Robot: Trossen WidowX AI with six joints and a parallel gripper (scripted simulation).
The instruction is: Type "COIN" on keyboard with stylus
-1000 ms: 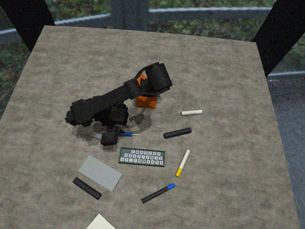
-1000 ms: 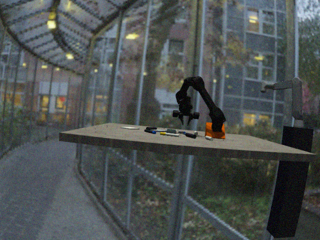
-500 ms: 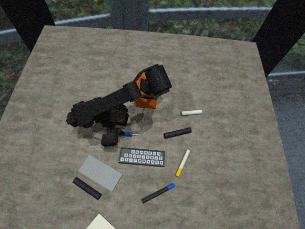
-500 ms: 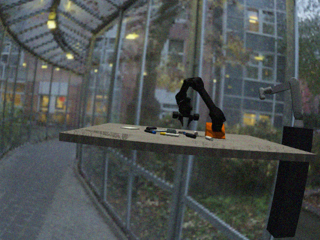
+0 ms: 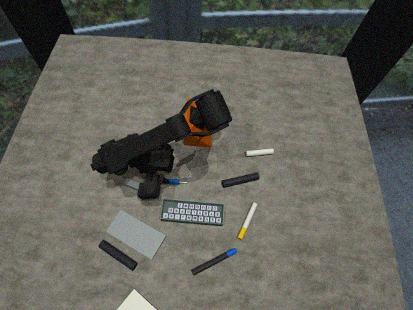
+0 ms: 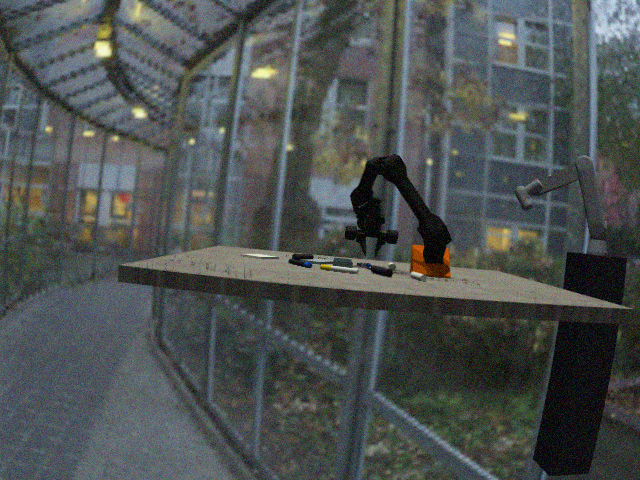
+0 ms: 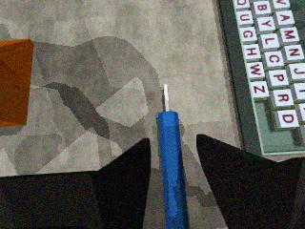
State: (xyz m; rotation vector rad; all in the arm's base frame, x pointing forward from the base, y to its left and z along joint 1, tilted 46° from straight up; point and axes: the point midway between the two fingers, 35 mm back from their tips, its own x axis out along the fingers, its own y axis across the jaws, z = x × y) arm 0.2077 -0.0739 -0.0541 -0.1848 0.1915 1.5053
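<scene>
Right now my gripper tip is 4 cm above the blue stylus and 1 cm to the right of it. The rest, counted from my gripper tip: stylus tip 5 cm to the left, 4 cm below; then grey flat pad 17 cm ahead, 9 cm to the right, 4 cm below; then grey block 11 cm to the right, 4 cm below, 2 cm ahead.
</scene>
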